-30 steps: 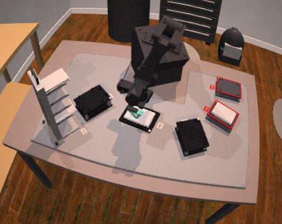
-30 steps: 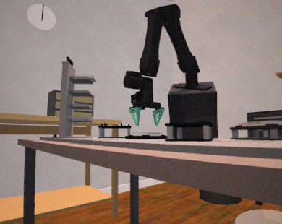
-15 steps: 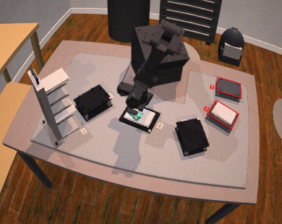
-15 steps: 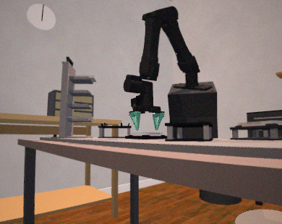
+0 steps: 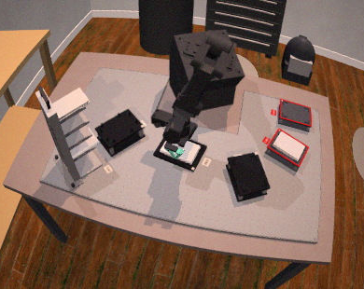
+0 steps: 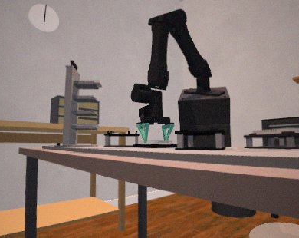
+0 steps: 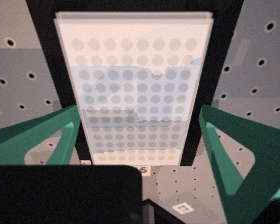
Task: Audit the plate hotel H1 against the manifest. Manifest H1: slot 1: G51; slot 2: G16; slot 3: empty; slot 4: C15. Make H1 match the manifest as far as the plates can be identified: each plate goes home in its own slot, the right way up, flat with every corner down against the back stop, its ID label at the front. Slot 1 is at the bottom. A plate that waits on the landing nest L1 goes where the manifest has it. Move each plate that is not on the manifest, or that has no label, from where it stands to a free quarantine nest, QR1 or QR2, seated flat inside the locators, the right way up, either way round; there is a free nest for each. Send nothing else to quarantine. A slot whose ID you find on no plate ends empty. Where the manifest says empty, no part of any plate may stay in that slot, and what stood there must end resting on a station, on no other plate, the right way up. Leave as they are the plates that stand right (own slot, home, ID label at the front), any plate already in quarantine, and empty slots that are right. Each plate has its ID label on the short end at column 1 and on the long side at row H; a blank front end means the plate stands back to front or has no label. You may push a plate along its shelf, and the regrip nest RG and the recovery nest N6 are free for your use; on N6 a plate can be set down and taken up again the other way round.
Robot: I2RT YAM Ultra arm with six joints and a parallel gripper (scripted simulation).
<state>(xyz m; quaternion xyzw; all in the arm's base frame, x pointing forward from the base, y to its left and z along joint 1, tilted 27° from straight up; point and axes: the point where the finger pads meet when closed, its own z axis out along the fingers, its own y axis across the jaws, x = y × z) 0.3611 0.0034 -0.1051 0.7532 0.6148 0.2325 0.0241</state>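
The recovery nest N6 is 20 mm below my hand. Round my hand: RG label (80 mm behind, 190 mm to the right, 30 mm below); then black regrip nest (250 mm to the right, 30 mm above); then N6 tag (20 mm ahead, 100 mm to the left, 30 mm below).
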